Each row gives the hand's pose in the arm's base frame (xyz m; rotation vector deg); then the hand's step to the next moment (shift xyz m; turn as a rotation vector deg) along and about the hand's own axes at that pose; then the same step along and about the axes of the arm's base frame.
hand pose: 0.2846 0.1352 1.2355 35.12 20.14 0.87
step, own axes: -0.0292 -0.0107 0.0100 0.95 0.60 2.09
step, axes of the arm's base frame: -0.0251 -0.0178 0.0109 1.63 -0.57 1.63
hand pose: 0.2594 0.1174 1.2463 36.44 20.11 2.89
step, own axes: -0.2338 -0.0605 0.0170 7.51 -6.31 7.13
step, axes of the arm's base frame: -0.2177 -0.0942 0.0484 9.07 -8.02 -0.68
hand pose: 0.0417 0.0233 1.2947 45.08 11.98 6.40
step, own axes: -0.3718 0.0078 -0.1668 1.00 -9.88 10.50
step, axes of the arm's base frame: -0.4001 0.0547 -0.0552 3.58 -14.00 0.03
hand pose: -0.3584 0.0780 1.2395 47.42 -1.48 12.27
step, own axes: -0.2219 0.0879 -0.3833 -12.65 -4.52 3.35
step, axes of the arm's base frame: -0.2577 0.2989 -0.2193 -11.27 -7.69 -2.36
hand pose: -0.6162 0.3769 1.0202 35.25 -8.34 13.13
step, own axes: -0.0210 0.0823 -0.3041 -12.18 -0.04 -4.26
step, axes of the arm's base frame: -0.0209 0.2399 -0.2043 -11.45 0.40 -5.93
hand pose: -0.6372 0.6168 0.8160 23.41 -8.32 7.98
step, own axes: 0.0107 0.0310 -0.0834 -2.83 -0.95 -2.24
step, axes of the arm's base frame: 0.0148 0.0630 -0.0620 -2.37 -0.25 -2.87
